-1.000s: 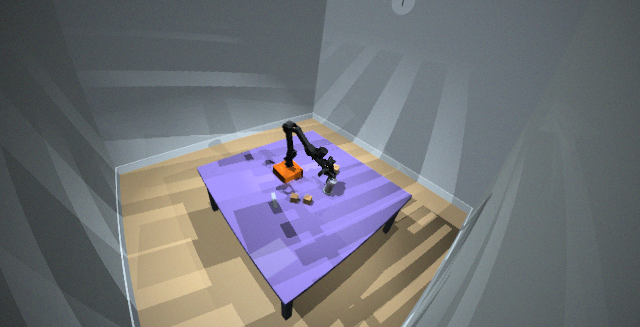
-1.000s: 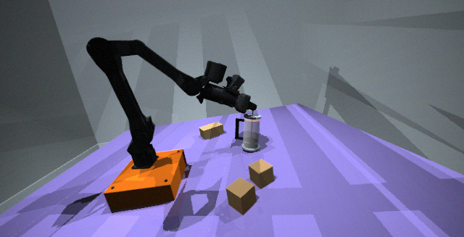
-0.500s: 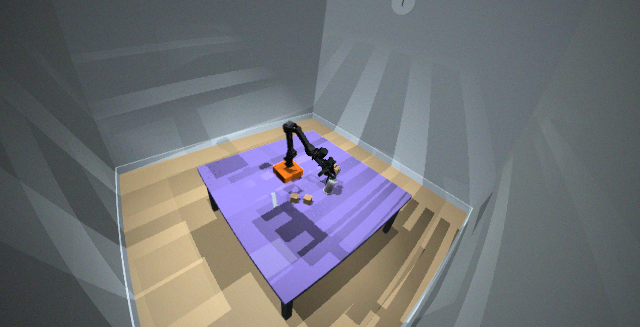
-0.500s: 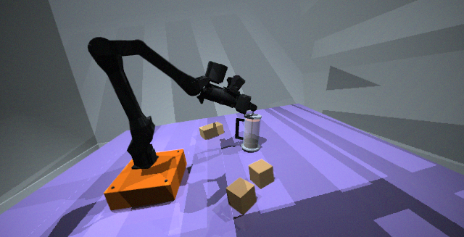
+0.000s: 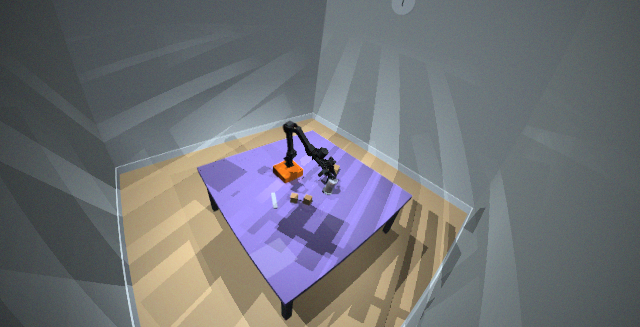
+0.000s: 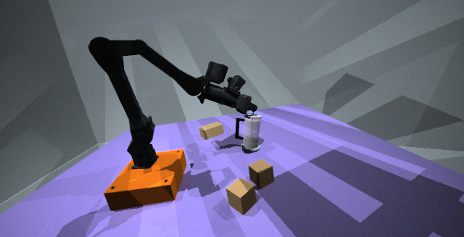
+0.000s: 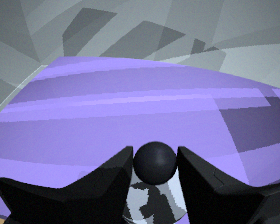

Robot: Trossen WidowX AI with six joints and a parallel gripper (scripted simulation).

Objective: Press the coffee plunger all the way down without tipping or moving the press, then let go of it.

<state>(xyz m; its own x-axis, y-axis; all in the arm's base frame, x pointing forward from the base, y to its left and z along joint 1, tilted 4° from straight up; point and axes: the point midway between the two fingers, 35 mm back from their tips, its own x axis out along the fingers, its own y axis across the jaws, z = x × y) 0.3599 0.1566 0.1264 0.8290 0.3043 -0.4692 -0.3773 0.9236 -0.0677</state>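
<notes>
Now: gripper tip 4 cm past the glass coffee press and 8 cm above it.
</notes>
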